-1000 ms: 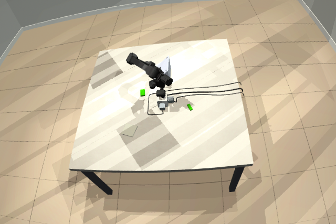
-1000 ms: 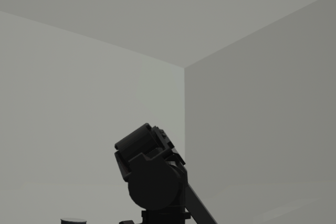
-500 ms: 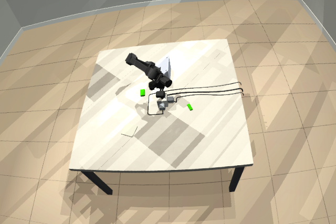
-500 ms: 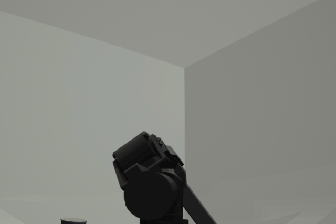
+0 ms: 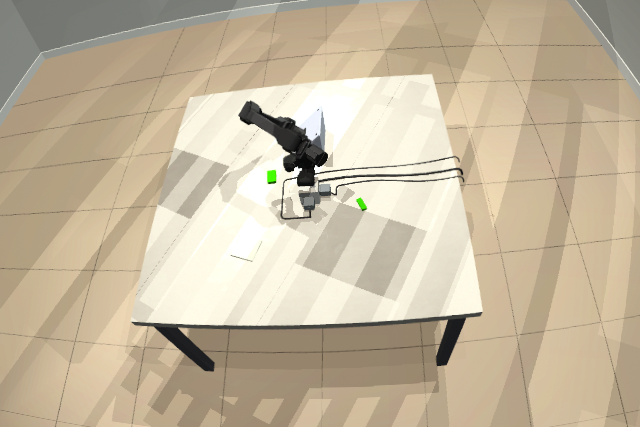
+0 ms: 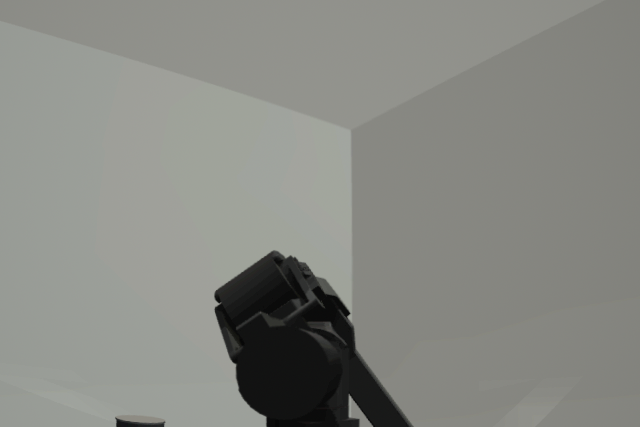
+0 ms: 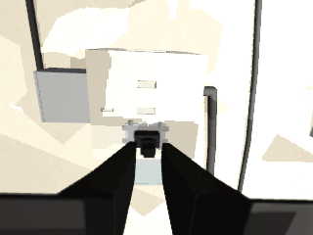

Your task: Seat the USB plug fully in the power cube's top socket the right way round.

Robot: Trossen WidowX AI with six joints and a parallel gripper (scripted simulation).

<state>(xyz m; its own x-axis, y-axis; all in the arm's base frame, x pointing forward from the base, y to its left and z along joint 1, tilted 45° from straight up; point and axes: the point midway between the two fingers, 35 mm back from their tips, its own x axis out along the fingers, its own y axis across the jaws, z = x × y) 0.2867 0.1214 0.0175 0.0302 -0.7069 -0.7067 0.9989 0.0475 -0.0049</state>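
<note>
Now: the dark USB plug 10 mm below my gripper tip. The rest, counted from my gripper tip: white card: 250 mm ahead, 240 mm to the right, 100 mm below; grey socket frame: 10 mm to the left, 40 mm below.
</note>
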